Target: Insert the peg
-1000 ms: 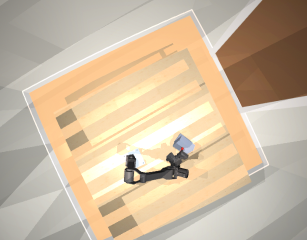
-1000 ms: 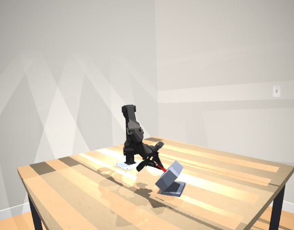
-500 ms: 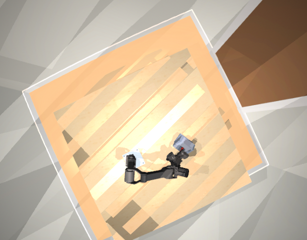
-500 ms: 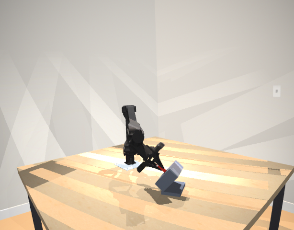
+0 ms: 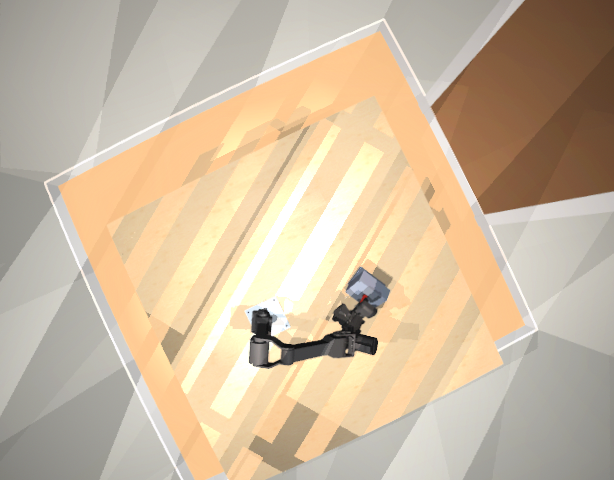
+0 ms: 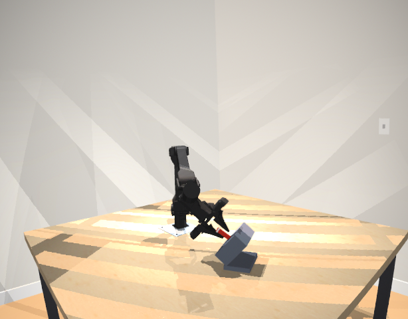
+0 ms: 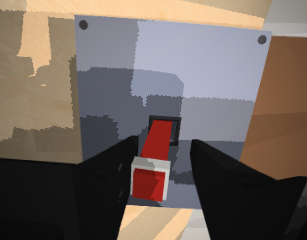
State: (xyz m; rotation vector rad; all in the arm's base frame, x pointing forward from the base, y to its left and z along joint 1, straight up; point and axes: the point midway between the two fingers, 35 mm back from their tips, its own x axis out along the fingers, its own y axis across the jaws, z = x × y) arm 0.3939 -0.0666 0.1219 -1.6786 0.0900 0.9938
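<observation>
Right now my gripper tip is 10 mm past the red peg, 10 mm to the left of it and 10 mm below it. From my gripper tip the other things lie so: grey-blue sloped panel (30 mm ahead, 20 mm to the left, 30 mm below).
</observation>
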